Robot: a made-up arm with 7 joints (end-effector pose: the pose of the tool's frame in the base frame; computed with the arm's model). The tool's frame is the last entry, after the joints. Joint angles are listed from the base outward.
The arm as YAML. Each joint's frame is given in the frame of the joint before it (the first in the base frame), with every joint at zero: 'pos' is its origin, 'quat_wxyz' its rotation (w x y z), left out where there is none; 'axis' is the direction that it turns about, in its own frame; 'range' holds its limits. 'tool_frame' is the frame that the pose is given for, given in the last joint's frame.
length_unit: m
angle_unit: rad
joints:
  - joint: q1
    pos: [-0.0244, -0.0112, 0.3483]
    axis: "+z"
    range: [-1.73, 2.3]
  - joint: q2
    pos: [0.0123, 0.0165, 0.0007]
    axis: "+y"
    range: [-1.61, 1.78]
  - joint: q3
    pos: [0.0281, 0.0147, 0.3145]
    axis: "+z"
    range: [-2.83, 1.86]
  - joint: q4
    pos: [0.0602, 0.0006, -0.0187]
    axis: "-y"
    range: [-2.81, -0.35]
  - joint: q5
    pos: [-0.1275, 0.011, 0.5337]
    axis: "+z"
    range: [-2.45, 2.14]
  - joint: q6
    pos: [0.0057, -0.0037, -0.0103]
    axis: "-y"
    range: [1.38, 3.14]
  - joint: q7
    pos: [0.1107, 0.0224, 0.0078]
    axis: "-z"
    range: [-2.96, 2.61]
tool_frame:
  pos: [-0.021, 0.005, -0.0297]
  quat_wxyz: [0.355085, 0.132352, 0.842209, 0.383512]
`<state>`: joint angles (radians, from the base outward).
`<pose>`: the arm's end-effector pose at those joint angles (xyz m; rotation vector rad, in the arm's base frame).
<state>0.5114 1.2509 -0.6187 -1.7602 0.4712 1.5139 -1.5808</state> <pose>0.5509 -0.0917 -0.1431 -0.0909 -1.8065 -1.6094</pose>
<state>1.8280 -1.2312 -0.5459 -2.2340 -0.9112 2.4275 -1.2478</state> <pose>0.1771 0.2124 0.9318 -2.3956 0.2233 0.8193</pose>
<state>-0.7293 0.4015 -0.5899 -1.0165 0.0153 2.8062 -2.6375</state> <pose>0.3590 -0.6207 0.9331 1.2613 -2.3958 0.3961</pose>
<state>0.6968 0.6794 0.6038 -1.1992 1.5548 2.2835 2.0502</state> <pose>0.4240 0.7908 0.5366 -2.1869 -1.2642 0.2211</pose>
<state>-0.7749 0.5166 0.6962 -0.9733 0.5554 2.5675 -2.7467</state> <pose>0.7212 -0.3276 0.8603 -2.2288 1.1488 0.1443</pose>
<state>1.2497 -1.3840 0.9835 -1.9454 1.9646 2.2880 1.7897</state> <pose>-0.6053 0.0810 0.8378 -0.8013 -1.9910 -1.2969</pose>
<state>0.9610 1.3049 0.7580 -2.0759 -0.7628 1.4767 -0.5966</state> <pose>-0.2807 0.4388 -0.1090 1.1953 -0.8151 -0.0715</pose>
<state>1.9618 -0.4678 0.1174 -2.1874 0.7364 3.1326 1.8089</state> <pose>-0.2920 0.4553 0.8071 -1.6947 -1.6767 -1.7411</pose>
